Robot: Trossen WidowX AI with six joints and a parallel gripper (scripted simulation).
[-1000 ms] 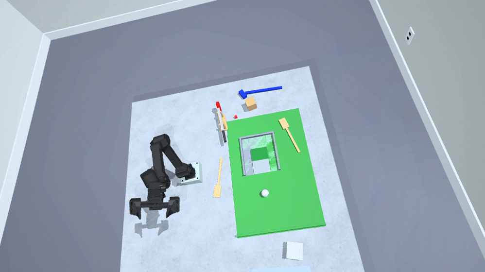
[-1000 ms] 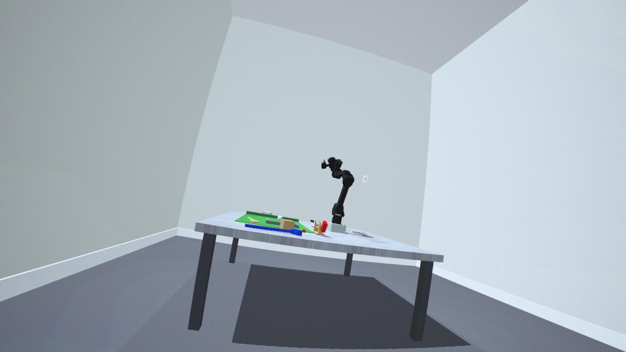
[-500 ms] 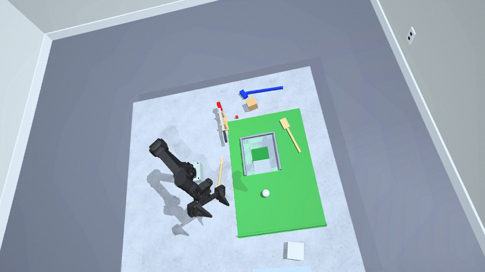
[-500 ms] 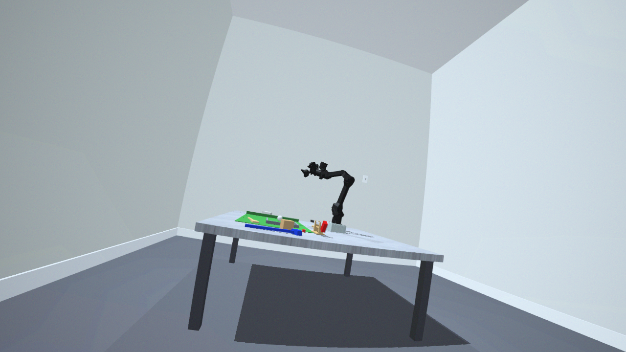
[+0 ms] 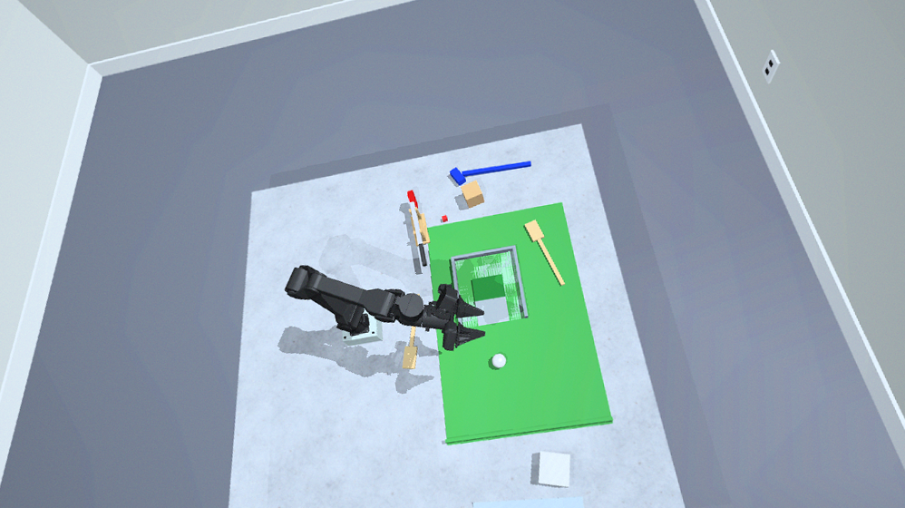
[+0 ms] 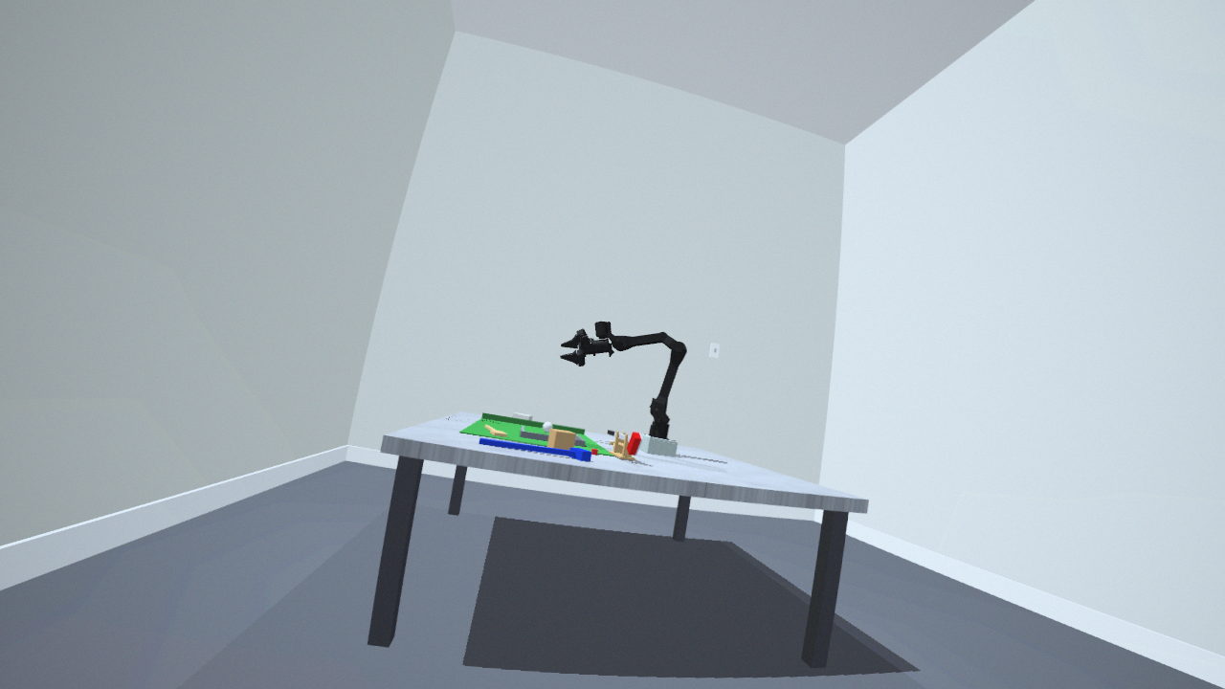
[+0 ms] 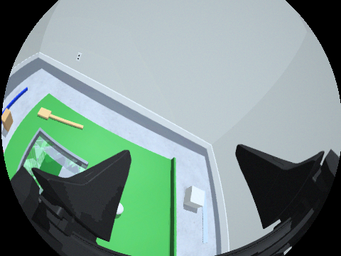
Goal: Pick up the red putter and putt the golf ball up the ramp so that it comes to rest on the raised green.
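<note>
My gripper tip is now 490 mm to the right of the red putter, 290 mm above it and 190 mm past it. The rest, counted from my gripper tip: green mat: 350 mm below, 130 mm to the left, 50 mm ahead; then white cube: 340 mm to the right, 330 mm below, 90 mm ahead; then white golf ball: 320 mm below, 20 mm to the right, 10 mm behind.
</note>
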